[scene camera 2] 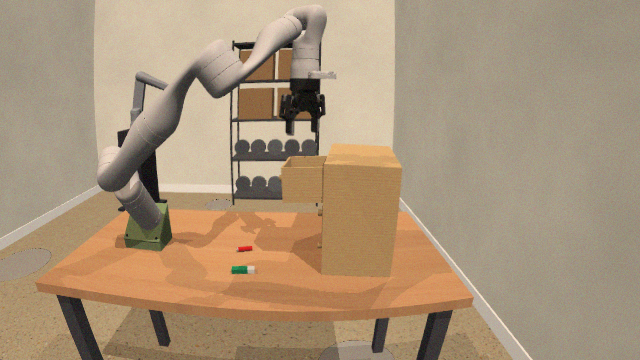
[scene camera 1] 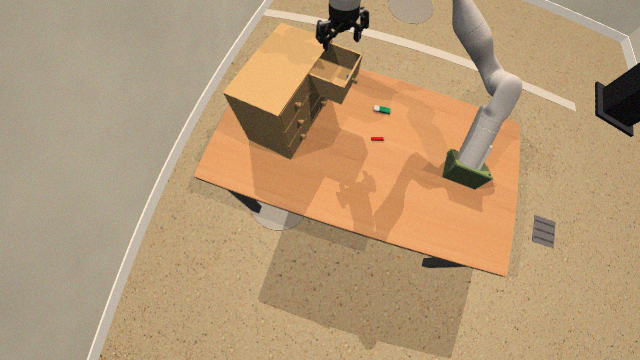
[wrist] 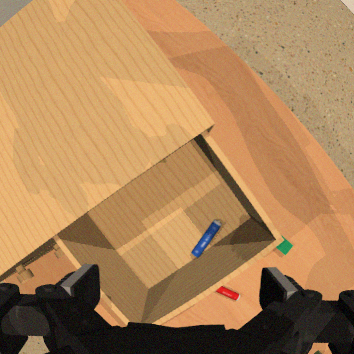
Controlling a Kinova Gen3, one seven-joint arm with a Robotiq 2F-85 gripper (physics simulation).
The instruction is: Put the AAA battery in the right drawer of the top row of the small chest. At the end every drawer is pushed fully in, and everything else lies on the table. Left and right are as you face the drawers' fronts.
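Note:
The small chest has its top-row right drawer pulled out. The other fronts that show look flush. A slim blue battery lies flat on that drawer's floor, near its front wall; its print is too small to read, and the drawer walls hide it in scene camera 2. My gripper is wide open and empty, above the open drawer and clear of its rim. A red battery lies on the table.
A green and white block lies on the table near the red battery; its green end shows past the drawer's corner in the wrist view. The arm's green base stands at the end away from the chest.

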